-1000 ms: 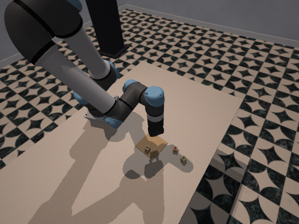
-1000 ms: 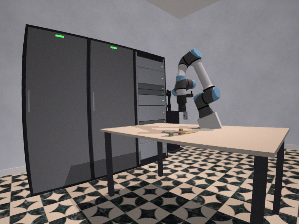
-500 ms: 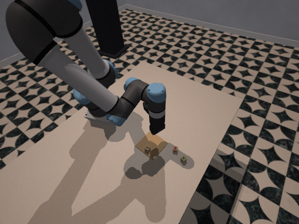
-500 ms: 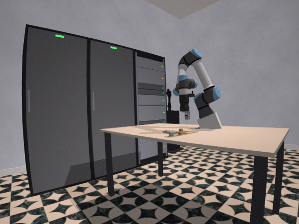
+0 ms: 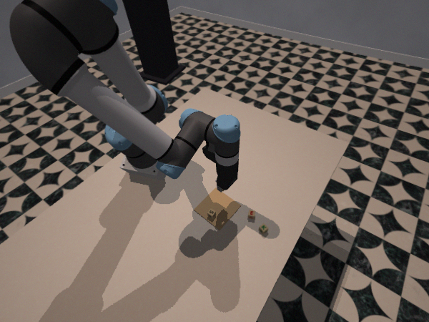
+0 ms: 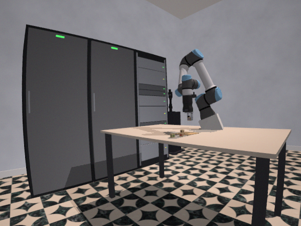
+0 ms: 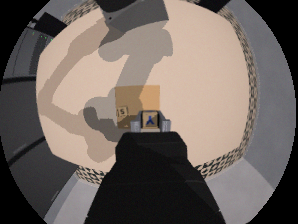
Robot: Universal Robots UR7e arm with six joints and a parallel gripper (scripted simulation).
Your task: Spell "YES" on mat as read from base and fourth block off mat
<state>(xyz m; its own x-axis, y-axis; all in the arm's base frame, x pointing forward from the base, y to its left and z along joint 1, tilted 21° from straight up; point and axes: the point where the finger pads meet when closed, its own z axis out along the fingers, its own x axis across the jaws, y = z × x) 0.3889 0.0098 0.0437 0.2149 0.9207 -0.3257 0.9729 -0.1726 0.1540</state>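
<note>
Right now my hand is 120 mm above the mat, 40 mm to the left of it and 10 mm past it. Round my hand: S block (110 mm below, 80 mm to the right, 10 mm behind).
</note>
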